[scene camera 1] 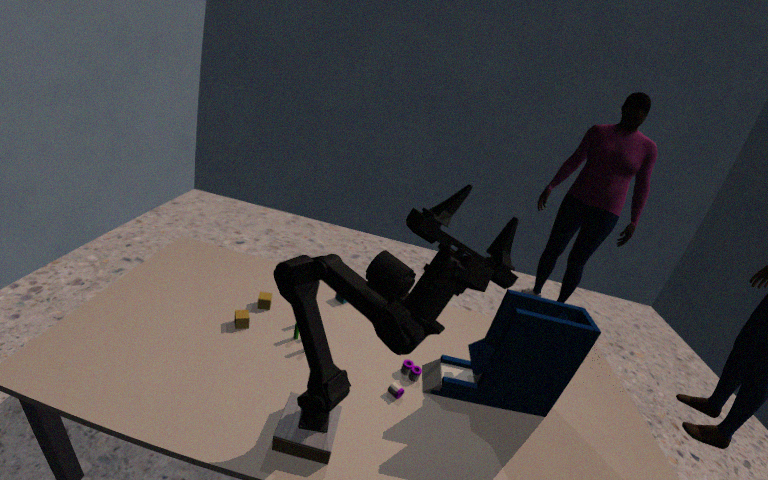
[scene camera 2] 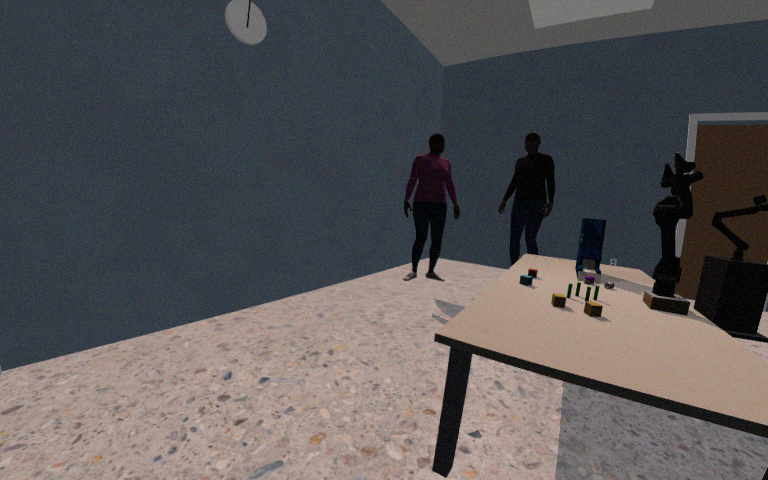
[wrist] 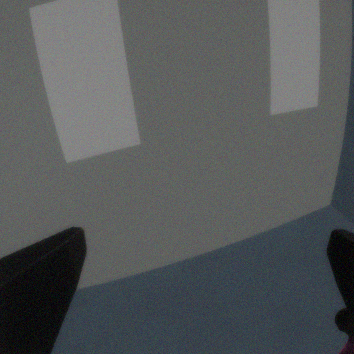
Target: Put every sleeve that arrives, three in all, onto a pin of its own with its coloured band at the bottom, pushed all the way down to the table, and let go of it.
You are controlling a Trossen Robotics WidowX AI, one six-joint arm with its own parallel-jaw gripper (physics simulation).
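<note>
Two grey sleeves, one (scene camera 1: 407,367) and another (scene camera 1: 415,373), stand side by side with their purple bands on top, by the mouth of the blue chute (scene camera 1: 526,356) (scene camera 2: 592,240). A third sleeve (scene camera 1: 395,390) (scene camera 2: 609,285) lies on its side nearby, its purple end facing right in scene camera 1. Several thin green pins (scene camera 2: 587,293) stand upright on the table, with no sleeve on them; in scene camera 1 the arm hides most, and one pin (scene camera 1: 296,331) shows. My gripper (scene camera 1: 492,203) (scene camera 2: 671,160) (wrist: 211,243) is open and empty, raised high above the table and pointing upward.
Two yellow blocks (scene camera 1: 241,319) (scene camera 2: 593,308) lie near the pins. A teal block (scene camera 1: 340,297) (scene camera 2: 526,280) and a red block (scene camera 2: 532,272) lie farther off. Two people stand beyond the table (scene camera 1: 141,339) (scene camera 2: 651,350). Another arm stands on a black pedestal (scene camera 2: 733,294).
</note>
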